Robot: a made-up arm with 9 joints. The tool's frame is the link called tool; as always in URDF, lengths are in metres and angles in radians. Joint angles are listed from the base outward. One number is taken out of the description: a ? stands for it. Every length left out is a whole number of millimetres.
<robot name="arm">
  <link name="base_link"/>
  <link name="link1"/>
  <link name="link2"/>
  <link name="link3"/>
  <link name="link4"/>
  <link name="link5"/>
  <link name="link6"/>
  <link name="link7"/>
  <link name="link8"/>
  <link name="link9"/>
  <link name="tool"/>
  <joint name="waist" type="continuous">
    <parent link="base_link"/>
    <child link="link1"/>
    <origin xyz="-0.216 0 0.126"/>
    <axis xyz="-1 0 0"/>
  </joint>
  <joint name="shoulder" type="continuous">
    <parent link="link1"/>
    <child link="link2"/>
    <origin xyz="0 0.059 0.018"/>
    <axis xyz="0 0 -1"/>
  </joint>
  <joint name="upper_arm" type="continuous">
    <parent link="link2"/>
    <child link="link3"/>
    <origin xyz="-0.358 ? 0"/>
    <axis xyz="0 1 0"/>
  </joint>
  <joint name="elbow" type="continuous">
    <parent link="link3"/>
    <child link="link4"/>
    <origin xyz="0.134 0 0.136"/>
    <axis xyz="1 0 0"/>
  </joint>
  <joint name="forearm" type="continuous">
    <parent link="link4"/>
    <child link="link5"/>
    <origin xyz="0 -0.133 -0.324"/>
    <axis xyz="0 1 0"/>
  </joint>
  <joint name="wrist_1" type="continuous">
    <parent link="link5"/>
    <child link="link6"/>
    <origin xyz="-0.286 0 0.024"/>
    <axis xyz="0 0 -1"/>
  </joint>
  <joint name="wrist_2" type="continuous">
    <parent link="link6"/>
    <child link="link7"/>
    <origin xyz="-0.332 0.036 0"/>
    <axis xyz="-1 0 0"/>
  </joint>
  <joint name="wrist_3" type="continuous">
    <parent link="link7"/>
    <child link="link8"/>
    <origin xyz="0 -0.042 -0.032"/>
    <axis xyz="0 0 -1"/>
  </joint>
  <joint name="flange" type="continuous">
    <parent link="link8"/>
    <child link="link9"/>
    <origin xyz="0.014 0.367 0"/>
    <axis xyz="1 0 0"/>
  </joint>
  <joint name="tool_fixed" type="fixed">
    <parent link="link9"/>
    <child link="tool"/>
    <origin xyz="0 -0.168 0.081"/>
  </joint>
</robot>
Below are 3 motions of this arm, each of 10 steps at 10 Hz.
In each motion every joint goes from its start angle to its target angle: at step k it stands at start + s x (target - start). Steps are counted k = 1, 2, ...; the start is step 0. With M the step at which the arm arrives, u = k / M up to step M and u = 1 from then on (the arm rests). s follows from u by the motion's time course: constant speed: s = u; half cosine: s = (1 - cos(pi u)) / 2; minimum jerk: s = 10 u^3 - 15 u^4 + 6 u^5.
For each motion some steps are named. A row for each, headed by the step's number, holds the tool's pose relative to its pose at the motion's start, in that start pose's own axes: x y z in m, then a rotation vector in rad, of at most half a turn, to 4 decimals.
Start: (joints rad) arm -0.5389 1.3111 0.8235 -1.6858 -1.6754 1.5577 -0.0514 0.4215 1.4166
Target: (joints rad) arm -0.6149 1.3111 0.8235 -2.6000 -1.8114 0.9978 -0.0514 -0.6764 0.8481
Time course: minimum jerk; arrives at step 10
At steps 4, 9, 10:
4: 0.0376 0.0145 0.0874 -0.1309 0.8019 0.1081
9: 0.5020 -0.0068 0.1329 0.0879 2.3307 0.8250
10: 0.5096 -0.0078 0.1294 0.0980 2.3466 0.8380

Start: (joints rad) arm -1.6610 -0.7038 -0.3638 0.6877 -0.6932 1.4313 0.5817 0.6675 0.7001
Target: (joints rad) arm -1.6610 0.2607 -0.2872 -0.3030 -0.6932 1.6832 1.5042 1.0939 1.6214
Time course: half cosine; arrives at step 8
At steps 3, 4, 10:
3: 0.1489 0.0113 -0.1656 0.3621 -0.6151 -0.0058
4: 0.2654 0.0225 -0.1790 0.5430 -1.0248 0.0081
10: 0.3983 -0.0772 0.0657 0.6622 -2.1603 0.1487

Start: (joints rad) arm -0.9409 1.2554 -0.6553 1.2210 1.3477 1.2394 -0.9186 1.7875 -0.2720
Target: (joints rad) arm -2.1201 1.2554 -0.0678 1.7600 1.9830 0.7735 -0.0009 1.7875 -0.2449
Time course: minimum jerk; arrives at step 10
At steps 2, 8, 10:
2: -0.0370 -0.0190 0.0260 -0.0971 -0.0757 -0.0815
8: -0.3970 0.2788 0.1563 -1.9128 -0.5421 0.1327
10: -0.4017 0.3028 0.1387 -1.9987 -0.4925 0.2383

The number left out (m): -0.071
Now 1 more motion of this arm.
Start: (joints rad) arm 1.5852 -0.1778 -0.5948 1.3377 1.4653 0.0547 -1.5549 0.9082 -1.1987
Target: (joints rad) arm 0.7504 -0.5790 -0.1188 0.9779 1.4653 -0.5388 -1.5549 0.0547 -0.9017
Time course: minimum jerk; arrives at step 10
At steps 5, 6, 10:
5: -0.0974 -0.2051 0.0307 -0.0991 -0.1424 0.6442
6: -0.0948 -0.2909 0.0682 -0.1087 -0.1418 0.8774
10: -0.0468 -0.4183 0.1698 -0.0975 -0.0696 1.2590

